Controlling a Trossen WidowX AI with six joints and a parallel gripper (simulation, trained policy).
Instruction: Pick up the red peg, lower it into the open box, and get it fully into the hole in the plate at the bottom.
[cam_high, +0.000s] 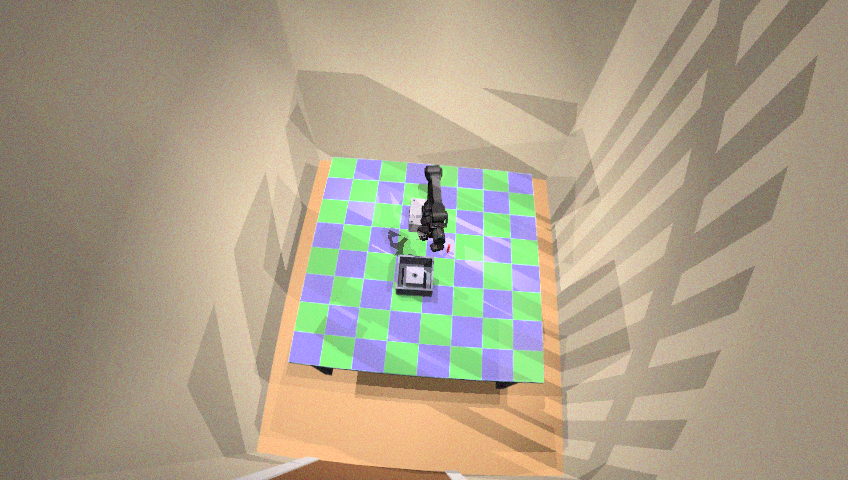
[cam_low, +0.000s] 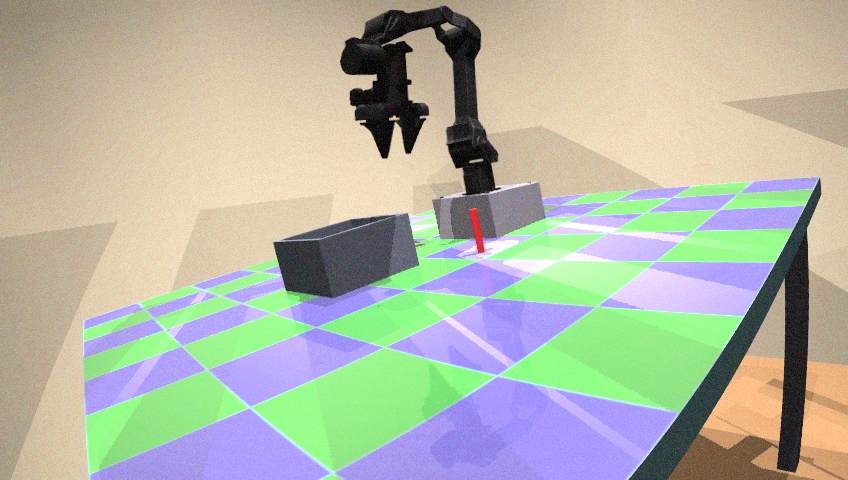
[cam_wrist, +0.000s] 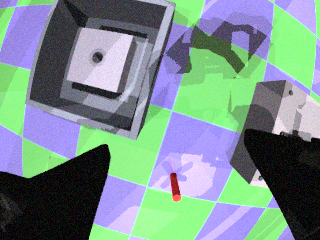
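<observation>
Now: gripper tip 5 cm past the red peg, 12 cm to the right of it and 16 cm above it. From my gripper tip the other things lie so: dark grey box (13 cm ahead, 6 cm to the right, 18 cm below); then light grey plate (13 cm ahead, 6 cm to the right, 16 cm below).
</observation>
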